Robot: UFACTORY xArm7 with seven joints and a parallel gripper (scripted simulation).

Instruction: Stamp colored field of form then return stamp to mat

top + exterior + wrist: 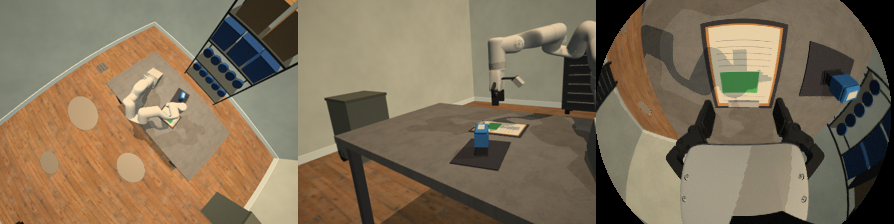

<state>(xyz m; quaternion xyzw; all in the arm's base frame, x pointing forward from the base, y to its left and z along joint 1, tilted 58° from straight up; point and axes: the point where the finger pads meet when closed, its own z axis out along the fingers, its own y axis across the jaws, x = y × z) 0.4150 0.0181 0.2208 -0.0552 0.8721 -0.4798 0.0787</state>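
My hand is 28 cm to the right of the blue stamp, 8 cm above it and 2 cm past it. The rest, counted from my hand: form 13 cm below, 1 cm ahead; then mat 28 cm to the left, 13 cm below, 2 cm behind.
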